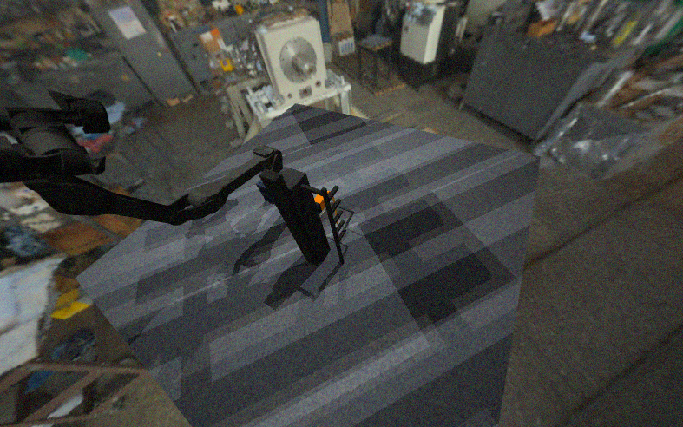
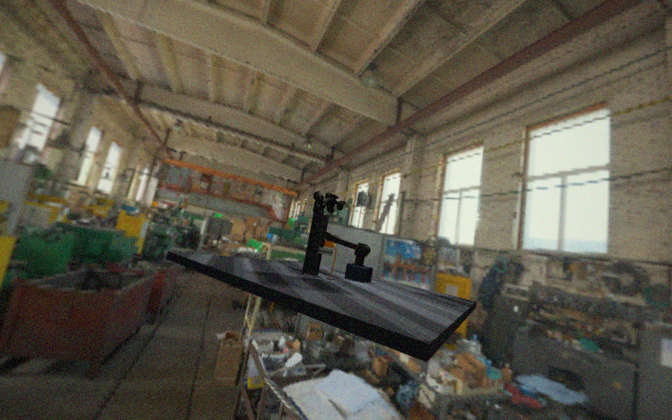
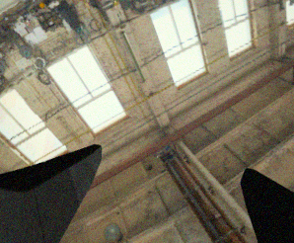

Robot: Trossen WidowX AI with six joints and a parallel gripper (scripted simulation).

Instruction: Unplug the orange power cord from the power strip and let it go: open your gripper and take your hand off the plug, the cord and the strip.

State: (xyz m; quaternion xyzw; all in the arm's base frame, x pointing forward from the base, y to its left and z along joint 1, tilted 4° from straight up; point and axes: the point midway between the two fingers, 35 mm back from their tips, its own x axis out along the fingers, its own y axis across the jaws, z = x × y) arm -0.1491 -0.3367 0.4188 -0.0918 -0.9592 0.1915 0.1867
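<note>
My gripper tip is now 45 cm short of the orange plug, 35 cm above it and 22 cm to the right of it.
</note>
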